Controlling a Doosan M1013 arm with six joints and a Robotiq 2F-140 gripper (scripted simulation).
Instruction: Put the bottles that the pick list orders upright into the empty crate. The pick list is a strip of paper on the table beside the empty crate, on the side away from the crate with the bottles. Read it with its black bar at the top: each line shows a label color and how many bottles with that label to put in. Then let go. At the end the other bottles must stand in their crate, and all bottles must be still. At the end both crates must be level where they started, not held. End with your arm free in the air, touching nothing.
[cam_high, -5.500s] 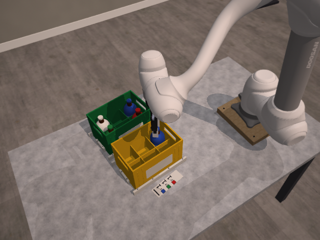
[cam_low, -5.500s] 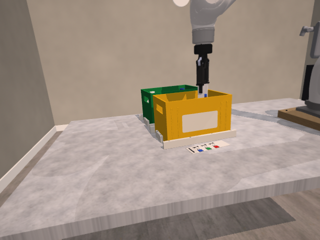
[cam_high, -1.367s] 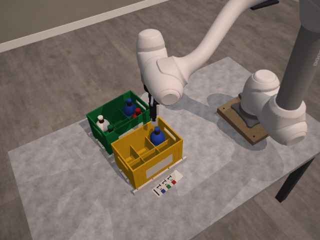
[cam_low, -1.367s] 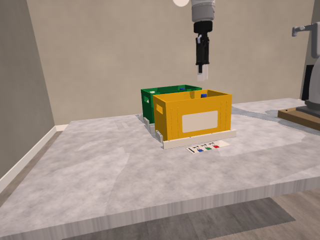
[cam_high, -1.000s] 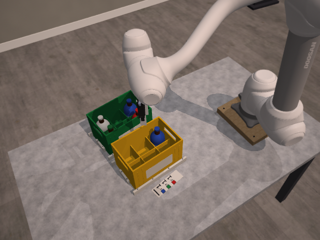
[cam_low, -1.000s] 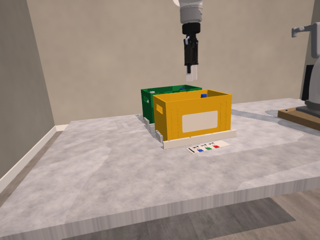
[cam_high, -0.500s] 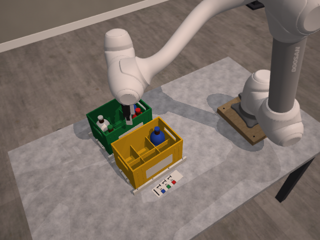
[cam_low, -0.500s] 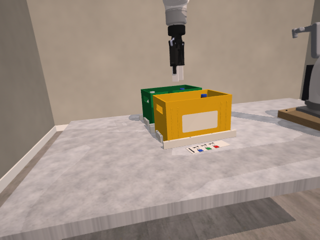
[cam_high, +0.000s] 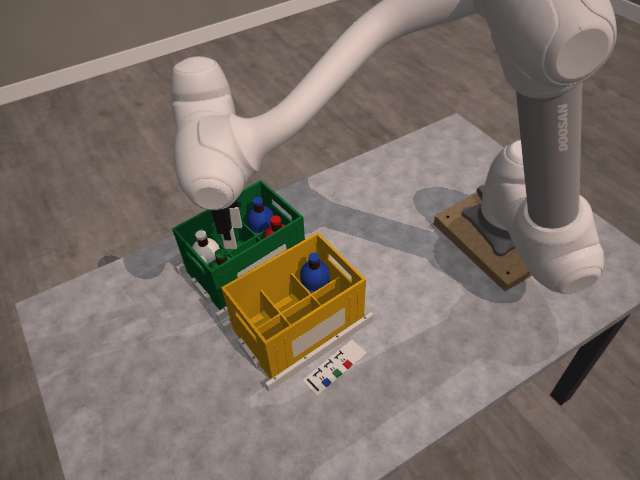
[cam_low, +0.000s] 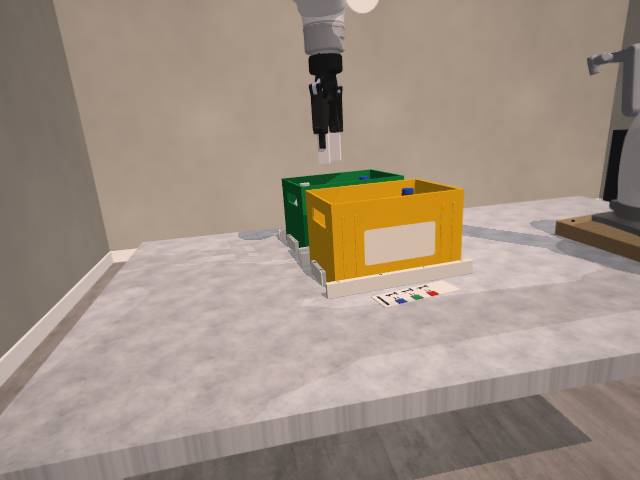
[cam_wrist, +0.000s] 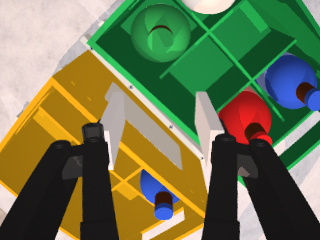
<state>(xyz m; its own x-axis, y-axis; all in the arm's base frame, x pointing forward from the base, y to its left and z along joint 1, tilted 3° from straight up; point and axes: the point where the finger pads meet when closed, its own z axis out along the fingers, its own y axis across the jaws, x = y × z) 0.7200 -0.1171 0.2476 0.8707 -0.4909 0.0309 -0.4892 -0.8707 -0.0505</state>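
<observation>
Right now the green bottle is 40 mm ahead of my hand, 20 mm to the right of it and 170 mm below it. From my hand the other things lie so: green crate (30 mm behind, 90 mm to the right, 170 mm below); red-capped bottle (120 mm behind, 70 mm to the right, 170 mm below); white bottle (60 mm ahead, 100 mm to the right, 170 mm below).
</observation>
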